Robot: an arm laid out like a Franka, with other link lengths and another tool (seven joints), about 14 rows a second.
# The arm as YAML. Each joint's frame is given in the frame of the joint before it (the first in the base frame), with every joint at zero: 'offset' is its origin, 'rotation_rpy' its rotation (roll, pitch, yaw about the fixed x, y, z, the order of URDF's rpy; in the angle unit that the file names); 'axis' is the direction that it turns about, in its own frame. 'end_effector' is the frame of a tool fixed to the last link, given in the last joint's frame.
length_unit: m
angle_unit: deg
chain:
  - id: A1
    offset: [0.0, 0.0, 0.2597]
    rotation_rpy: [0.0, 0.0, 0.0]
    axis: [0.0, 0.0, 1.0]
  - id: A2
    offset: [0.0, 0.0, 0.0]
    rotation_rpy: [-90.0, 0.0, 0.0]
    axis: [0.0, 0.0, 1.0]
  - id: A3
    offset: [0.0, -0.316, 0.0]
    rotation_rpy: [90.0, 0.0, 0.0]
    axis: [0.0, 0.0, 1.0]
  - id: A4
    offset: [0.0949, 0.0, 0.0]
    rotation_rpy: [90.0, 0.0, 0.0]
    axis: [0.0, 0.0, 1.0]
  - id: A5
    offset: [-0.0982, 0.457, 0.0]
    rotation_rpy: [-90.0, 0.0, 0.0]
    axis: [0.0, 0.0, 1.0]
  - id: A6
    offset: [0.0, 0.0, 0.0]
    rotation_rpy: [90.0, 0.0, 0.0]
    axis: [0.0, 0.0, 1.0]
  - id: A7
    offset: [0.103, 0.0, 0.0]
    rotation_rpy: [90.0, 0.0, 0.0]
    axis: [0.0, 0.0, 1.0]
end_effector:
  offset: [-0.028, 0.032, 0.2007]
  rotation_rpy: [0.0, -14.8, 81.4]
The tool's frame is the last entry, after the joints.
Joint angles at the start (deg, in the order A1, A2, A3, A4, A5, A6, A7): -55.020 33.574 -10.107 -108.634 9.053 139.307 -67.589
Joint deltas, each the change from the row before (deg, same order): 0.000 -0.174 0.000 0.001 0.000 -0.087 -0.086; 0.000 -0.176 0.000 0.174 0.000 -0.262 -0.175; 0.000 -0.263 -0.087 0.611 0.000 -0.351 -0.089; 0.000 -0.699 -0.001 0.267 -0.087 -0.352 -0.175; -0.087 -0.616 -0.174 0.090 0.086 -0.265 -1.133; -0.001 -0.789 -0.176 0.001 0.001 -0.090 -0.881; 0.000 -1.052 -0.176 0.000 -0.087 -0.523 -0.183; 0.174 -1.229 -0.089 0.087 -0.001 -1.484 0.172
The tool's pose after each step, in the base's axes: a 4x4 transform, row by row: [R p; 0 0 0 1], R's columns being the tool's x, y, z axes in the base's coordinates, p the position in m. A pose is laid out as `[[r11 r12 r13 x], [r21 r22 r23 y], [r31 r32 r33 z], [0 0 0 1]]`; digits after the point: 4 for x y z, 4 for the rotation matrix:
[[0.0933 -0.9950 -0.0353 0.2687], [-0.9526 -0.0996 0.2875 -0.6722], [-0.2896 0.0068 -0.9571 -0.0289], [0 0 0 1]]
[[0.0970 -0.9947 -0.0346 0.2698], [-0.9525 -0.1029 0.2865 -0.6735], [-0.2886 0.0052 -0.9575 -0.0258], [0 0 0 1]]
[[0.0996 -0.9946 -0.0305 0.2720], [-0.9547 -0.1042 0.2788 -0.6784], [-0.2805 0.0013 -0.9599 -0.0181], [0 0 0 1]]
[[0.1058 -0.9941 -0.0259 0.2747], [-0.9566 -0.1089 0.2704 -0.6821], [-0.2716 -0.0038 -0.9624 -0.0078], [0 0 0 1]]
[[0.1213 -0.9923 -0.0248 0.2739], [-0.9567 -0.1235 0.2637 -0.6861], [-0.2647 -0.0082 -0.9643 0.0003], [0 0 0 1]]
[[0.1351 -0.9906 -0.0222 0.2742], [-0.9579 -0.1363 0.2529 -0.6901], [-0.2535 -0.0129 -0.9672 0.0104], [0 0 0 1]]
[[0.1381 -0.9903 -0.0175 0.2741], [-0.9595 -0.1382 0.2454 -0.6931], [-0.2454 -0.0171 -0.9693 0.0228], [0 0 0 1]]
[[0.1384 -0.9903 -0.0136 0.2766], [-0.9584 -0.1373 0.2504 -0.6924], [-0.2498 -0.0216 -0.9681 0.0360], [0 0 0 1]]

